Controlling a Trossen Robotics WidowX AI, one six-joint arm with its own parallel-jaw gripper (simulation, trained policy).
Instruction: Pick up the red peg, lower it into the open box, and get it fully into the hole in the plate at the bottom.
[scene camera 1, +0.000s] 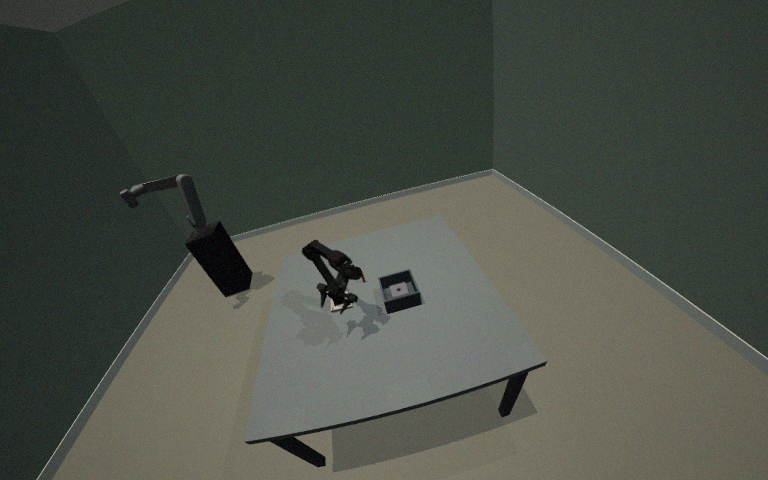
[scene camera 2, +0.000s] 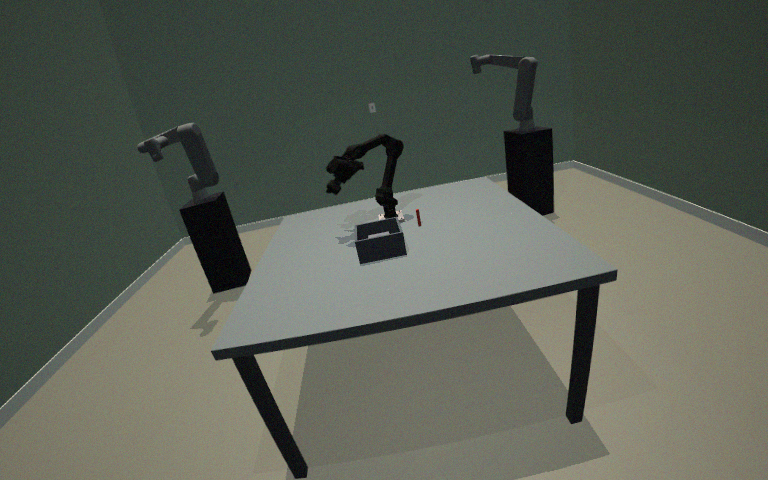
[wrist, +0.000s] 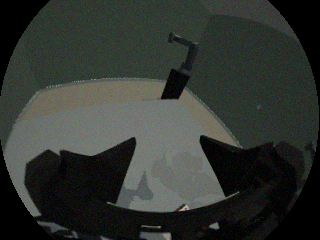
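There's a dark box (scene camera 1: 413, 299) here, and it's 133 cm from the lens.
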